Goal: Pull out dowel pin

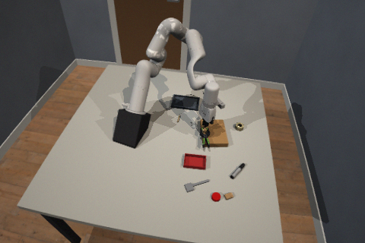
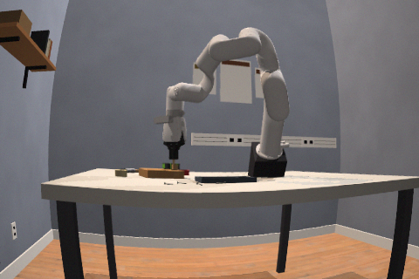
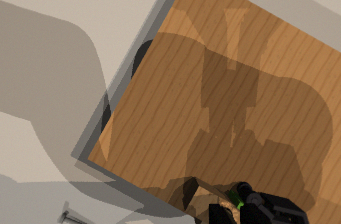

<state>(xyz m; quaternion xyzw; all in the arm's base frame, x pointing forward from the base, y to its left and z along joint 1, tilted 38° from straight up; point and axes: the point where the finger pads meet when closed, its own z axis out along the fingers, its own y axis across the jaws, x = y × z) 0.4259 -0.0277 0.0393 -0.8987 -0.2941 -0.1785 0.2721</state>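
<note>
Right now my hand is 20 mm above the dowel pin. Also, from my hand: red tray 230 mm to the right, 90 mm below, 40 mm behind; small wooden block 50 mm below; loose dowel 170 mm behind, 100 mm to the left, 90 mm below.
</note>
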